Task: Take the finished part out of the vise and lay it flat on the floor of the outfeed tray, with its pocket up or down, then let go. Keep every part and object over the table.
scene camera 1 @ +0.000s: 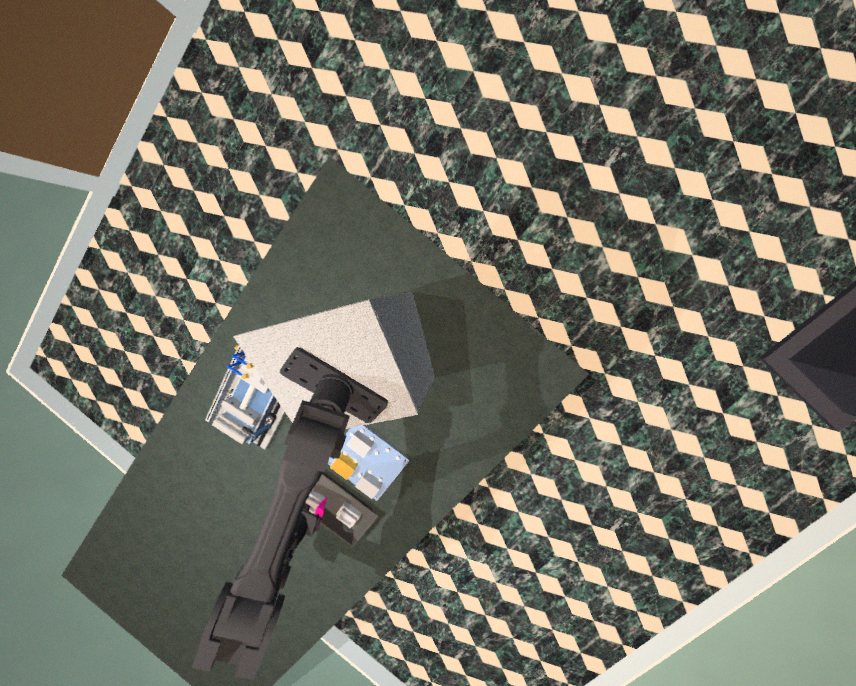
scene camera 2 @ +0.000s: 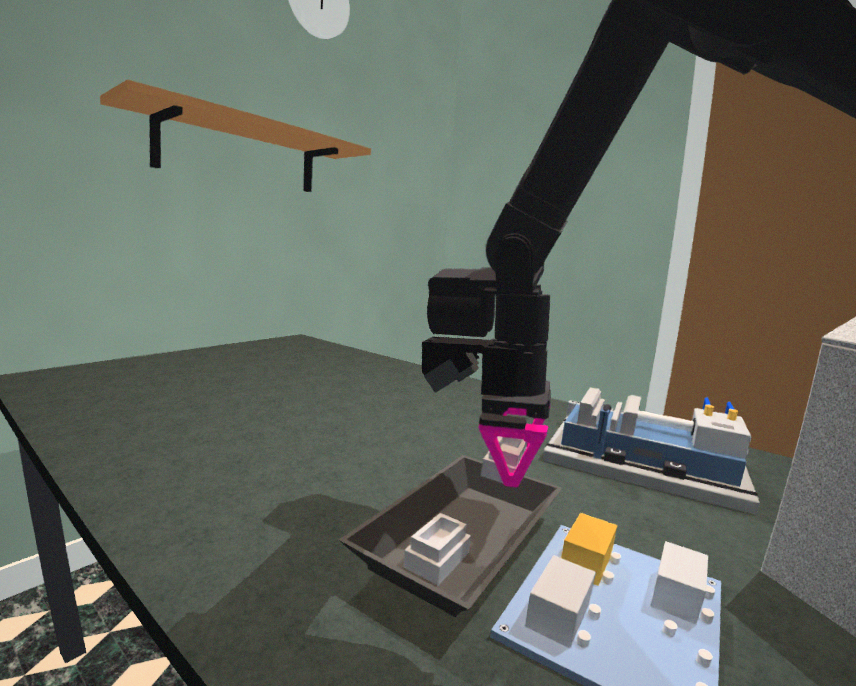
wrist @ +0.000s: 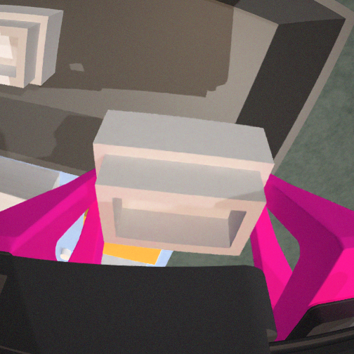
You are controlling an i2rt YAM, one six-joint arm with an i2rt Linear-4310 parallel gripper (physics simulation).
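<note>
My gripper has magenta fingers and is shut on the finished part, a pale stepped block with a rectangular pocket. The fingers grip its two ends. In the wrist view the pocket faces the camera. The part hangs low near the far end of the outfeed tray, a dark brown tray with sloped walls. One finger partly hides the part in scene camera 2. The blue and grey vise stands behind, apart from the gripper.
A similar pocketed part sits pocket up inside the tray at its near end. A light blue plate with pegs, two white blocks and an orange block lies beside the tray. A large speckled box stands beyond.
</note>
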